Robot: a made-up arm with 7 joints. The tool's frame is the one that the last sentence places.
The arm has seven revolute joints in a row. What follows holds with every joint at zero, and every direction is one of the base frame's.
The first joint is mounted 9 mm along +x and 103 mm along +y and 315 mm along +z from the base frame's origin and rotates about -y.
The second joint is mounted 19 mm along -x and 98 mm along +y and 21 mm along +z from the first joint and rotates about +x.
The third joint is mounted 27 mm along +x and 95 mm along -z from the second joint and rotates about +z.
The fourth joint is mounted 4 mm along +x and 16 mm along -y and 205 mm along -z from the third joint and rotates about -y.
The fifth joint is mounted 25 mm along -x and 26 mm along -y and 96 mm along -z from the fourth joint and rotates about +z.
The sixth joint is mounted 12 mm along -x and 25 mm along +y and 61 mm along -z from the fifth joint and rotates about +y.
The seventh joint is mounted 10 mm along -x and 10 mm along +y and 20 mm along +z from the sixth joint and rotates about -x.
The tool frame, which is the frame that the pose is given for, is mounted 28 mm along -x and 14 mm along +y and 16 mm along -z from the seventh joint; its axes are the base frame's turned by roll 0.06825, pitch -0.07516 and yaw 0.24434 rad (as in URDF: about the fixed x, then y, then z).
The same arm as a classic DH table. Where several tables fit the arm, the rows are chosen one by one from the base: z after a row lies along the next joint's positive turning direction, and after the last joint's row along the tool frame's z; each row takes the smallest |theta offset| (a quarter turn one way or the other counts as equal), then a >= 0, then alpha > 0; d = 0 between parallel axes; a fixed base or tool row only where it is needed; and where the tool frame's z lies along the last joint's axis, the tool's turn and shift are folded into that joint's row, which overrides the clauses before.
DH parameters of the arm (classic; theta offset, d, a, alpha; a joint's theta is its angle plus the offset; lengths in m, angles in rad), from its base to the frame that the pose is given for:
base (fixed): 0 0.315 0.009 1.5708
joint 1: 1.5708 -0.201 0.021 1.5708
joint 2: 1.5708 0.008 0 1.5708
joint 3: 1.5708 -0.3 0.004 1.5708
joint 4: 0 0.042 -0.025 -1.5708
joint 5: 0 -0.157 -0.012 -1.5708
joint 6: -1.5708 0.035 0.02 1.5708
joint 7: 1.4863 0.039 0.0126 1.5146
tool (fixed): -1.3215 -0.0172 0 0

